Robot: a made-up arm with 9 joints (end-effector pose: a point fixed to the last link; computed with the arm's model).
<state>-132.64 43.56 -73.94 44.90 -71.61 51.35 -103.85 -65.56 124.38</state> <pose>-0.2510 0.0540 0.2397 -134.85 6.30 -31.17</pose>
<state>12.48 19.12 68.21 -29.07 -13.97 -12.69 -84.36 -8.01 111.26</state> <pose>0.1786 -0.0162 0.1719 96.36 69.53 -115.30</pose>
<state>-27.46 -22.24 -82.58 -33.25 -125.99 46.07 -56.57 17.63 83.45</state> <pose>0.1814 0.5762 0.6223 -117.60 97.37 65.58</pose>
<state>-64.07 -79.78 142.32 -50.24 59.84 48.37 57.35 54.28 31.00</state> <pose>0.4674 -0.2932 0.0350 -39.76 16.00 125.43</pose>
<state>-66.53 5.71 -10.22 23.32 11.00 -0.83 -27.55 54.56 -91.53</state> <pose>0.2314 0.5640 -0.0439 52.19 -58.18 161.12</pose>
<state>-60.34 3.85 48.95 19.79 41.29 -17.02 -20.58 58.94 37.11</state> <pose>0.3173 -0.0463 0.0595 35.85 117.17 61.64</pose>
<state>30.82 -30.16 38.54 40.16 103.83 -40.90 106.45 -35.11 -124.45</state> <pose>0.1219 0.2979 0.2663 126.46 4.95 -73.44</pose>
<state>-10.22 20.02 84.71 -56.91 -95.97 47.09 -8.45 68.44 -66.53</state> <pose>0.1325 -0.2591 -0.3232 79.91 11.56 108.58</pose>
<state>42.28 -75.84 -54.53 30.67 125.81 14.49 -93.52 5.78 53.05</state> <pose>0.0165 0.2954 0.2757 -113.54 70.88 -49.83</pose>
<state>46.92 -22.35 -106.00 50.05 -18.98 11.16 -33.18 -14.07 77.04</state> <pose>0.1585 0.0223 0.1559 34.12 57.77 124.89</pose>
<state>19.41 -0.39 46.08 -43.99 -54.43 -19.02 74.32 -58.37 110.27</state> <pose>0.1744 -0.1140 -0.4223 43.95 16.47 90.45</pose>
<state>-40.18 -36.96 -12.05 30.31 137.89 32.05 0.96 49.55 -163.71</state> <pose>-0.0276 -0.0244 0.2896 -131.51 -62.29 -5.25</pose>
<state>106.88 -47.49 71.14 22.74 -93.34 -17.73 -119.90 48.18 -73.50</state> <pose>0.2001 0.4233 0.0044 118.15 -75.90 82.20</pose>
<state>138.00 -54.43 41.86 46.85 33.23 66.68 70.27 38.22 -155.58</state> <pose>0.0922 0.3618 0.3373 -79.66 126.36 -35.27</pose>
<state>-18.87 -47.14 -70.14 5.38 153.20 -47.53 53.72 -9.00 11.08</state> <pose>0.0199 0.1852 0.1841 37.38 17.31 13.06</pose>
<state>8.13 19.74 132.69 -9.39 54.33 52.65 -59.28 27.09 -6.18</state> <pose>-0.3240 0.0759 0.3590 -16.87 34.61 -17.16</pose>
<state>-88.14 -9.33 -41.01 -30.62 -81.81 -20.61 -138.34 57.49 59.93</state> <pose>0.0124 0.5639 0.2402 -96.78 137.77 19.68</pose>
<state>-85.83 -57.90 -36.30 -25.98 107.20 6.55 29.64 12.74 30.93</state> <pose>-0.1669 0.4050 0.0742 92.72 7.16 40.80</pose>
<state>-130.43 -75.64 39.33 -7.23 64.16 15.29 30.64 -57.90 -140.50</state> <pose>-0.0928 -0.0193 0.1696 -116.87 -93.14 32.59</pose>
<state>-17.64 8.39 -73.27 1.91 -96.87 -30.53 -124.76 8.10 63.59</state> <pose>0.1051 0.4276 0.3814 -84.70 92.25 24.66</pose>
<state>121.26 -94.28 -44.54 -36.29 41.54 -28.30 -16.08 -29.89 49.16</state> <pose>0.1322 -0.1402 0.3328 4.76 -143.62 -43.03</pose>
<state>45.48 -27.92 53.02 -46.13 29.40 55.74 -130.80 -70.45 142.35</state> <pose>-0.0196 -0.0298 0.0567 -142.70 -26.28 34.24</pose>
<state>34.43 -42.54 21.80 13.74 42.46 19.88 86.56 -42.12 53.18</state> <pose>0.2035 0.1900 -0.1669 -2.71 -49.04 -46.34</pose>
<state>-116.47 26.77 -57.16 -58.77 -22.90 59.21 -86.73 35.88 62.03</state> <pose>-0.4989 0.4664 -0.0107 88.54 -30.41 -9.10</pose>
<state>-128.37 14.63 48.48 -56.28 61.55 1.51 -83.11 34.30 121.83</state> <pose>0.4972 0.4379 0.0255 14.34 -168.95 -56.09</pose>
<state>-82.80 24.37 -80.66 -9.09 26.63 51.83 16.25 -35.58 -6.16</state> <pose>-0.1713 0.4488 -0.0536 114.81 -25.38 104.68</pose>
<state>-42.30 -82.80 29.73 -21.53 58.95 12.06 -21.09 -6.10 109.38</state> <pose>-0.0938 0.3010 0.0628 -157.32 -58.92 -26.69</pose>
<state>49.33 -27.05 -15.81 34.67 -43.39 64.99 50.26 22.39 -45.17</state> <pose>0.3968 0.0857 -0.0576 16.44 -87.47 -1.05</pose>
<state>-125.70 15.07 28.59 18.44 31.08 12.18 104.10 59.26 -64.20</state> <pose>-0.0346 0.2381 0.3521 44.02 101.28 -35.70</pose>
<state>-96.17 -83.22 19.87 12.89 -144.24 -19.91 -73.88 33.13 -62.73</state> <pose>-0.1502 0.0133 0.2395 -18.01 34.81 7.25</pose>
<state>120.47 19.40 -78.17 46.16 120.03 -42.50 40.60 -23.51 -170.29</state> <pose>0.3726 0.2202 0.2770 92.96 -107.46 -72.92</pose>
